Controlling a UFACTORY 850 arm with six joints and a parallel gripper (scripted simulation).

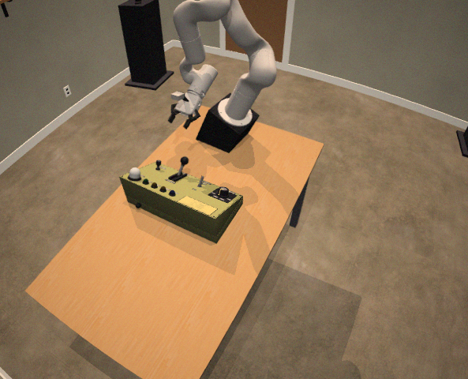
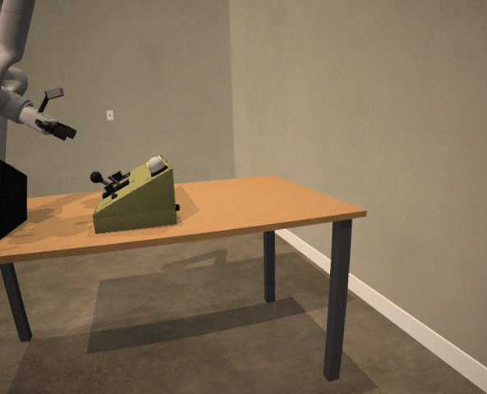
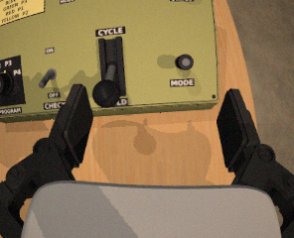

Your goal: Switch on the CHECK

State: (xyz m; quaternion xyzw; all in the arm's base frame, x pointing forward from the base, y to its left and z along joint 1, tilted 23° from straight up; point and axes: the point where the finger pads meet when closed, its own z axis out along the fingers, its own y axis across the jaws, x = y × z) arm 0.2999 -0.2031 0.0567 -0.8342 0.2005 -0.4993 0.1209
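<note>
Now: the check toggle 190 mm below my hand, 170 mm to the left of it and 140 mm ahead of it. From my hand the other things lie so: mode knob: 190 mm below, 110 mm ahead, 70 mm to the right; then cycle lever: 180 mm below, 100 mm ahead, 50 mm to the left; then olive-green console: 210 mm below, 170 mm ahead, 100 mm to the left.
</note>
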